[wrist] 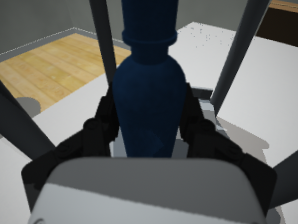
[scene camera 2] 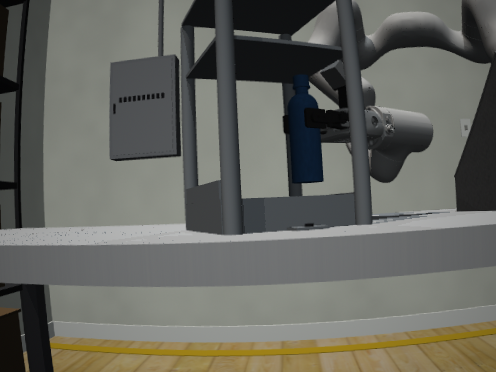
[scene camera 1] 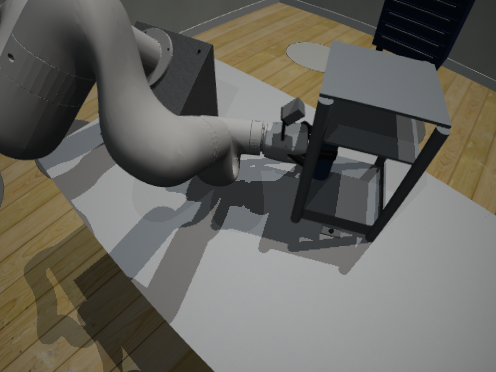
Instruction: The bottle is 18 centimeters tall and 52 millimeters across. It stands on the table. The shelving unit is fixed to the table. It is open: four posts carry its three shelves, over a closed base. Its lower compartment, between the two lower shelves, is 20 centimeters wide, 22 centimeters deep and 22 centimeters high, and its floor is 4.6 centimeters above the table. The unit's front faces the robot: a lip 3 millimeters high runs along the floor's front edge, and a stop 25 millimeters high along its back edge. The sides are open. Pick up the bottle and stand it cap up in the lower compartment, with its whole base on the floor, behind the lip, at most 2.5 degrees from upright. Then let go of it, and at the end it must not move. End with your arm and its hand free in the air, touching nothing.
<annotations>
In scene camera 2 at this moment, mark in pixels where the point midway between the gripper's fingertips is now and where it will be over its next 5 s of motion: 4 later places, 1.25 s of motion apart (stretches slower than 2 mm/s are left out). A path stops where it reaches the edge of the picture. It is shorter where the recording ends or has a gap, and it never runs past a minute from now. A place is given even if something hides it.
My gripper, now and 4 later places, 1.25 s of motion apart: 294,120; 296,135; 321,137; 357,139; 358,125
</annotations>
